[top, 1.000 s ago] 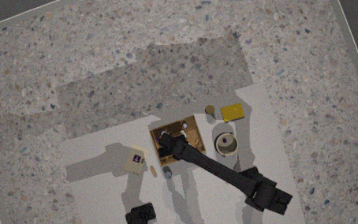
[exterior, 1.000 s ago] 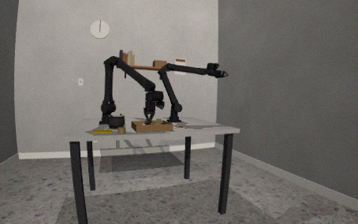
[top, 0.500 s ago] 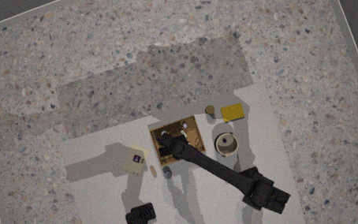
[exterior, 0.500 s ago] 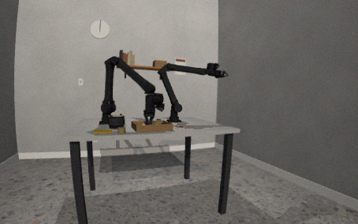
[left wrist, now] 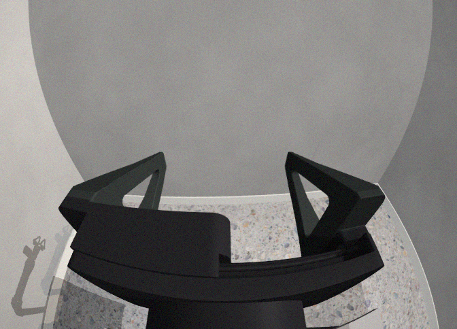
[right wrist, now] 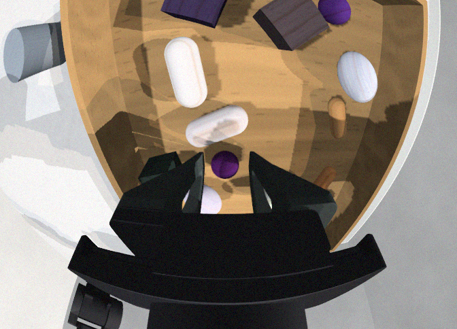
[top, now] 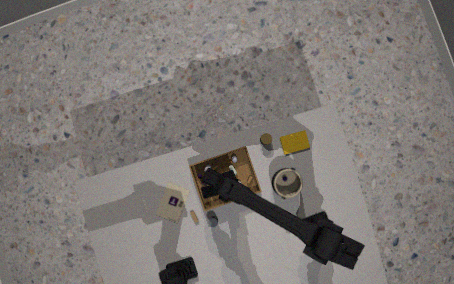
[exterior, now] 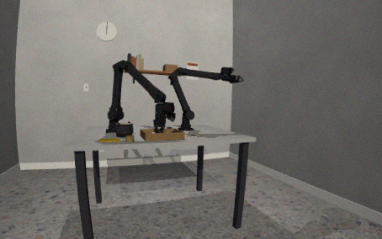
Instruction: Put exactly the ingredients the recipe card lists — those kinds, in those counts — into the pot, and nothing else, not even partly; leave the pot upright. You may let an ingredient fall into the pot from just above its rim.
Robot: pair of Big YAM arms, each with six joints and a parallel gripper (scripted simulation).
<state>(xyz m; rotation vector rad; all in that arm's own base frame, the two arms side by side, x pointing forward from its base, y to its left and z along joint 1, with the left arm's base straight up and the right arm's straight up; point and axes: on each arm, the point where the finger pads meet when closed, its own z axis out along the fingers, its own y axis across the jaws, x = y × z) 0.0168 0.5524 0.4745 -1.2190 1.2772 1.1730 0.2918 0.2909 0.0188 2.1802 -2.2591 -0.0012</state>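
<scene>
Right now the wooden crate is 2 cm ahead of my right hand and 1 cm to the left of it. From my right hand the other things lie so: brass cylinder 21 cm to the right, 12 cm ahead; tan piece 19 cm to the left, 9 cm behind, 1 cm below; grey cylinder 13 cm behind, 11 cm to the left, 1 cm above.
</scene>
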